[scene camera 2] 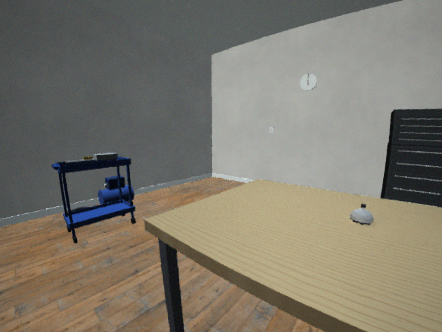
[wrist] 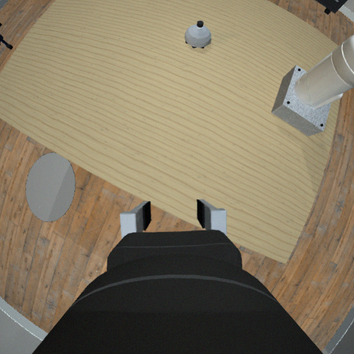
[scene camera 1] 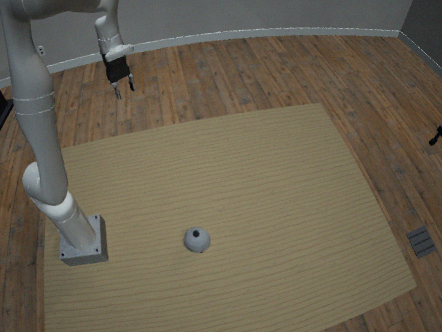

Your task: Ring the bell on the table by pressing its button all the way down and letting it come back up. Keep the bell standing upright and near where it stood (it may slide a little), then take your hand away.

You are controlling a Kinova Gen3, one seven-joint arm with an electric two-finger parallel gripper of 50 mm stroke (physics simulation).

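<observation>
The bell is a grey dome standing upright on the wooden table. Its black button sticks up from the top. My gripper is open and empty. It hangs high up, well apart from the bell, near the table's far edge in the first scene view. In the wrist view the bell shows far ahead of the fingers, near the top. The gripper does not show in the second scene view.
My arm's base block stands on the table beside the bell, some way off. A blue cart stands on the floor beyond the table. A black cabinet stands behind the table.
</observation>
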